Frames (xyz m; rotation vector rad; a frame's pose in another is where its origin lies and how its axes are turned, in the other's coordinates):
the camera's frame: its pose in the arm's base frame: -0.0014 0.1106 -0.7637 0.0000 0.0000 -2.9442
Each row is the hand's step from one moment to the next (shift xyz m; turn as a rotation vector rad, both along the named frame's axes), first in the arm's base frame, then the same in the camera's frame.
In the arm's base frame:
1: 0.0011 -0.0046 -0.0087 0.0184 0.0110 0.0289
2: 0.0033 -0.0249 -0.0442 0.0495 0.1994 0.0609
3: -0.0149 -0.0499 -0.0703 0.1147 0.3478 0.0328
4: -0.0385 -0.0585 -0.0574 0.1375 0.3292 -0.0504
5: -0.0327 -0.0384 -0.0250 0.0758 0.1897 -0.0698
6: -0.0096 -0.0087 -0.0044 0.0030 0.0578 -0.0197
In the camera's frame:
1: -0.0002 0.0047 -0.0087 -0.0202 -0.0072 0.0289
2: 0.0016 0.0251 -0.0442 -0.0876 -0.1858 0.0609
3: 0.0244 0.0460 -0.0703 -0.1807 -0.3186 0.0328
4: 0.0492 0.0498 -0.0574 -0.1994 -0.2958 -0.0504
5: 0.0396 0.0312 -0.0250 -0.1115 -0.1712 -0.0698
6: 0.0111 0.0066 -0.0044 -0.0143 -0.0561 -0.0197

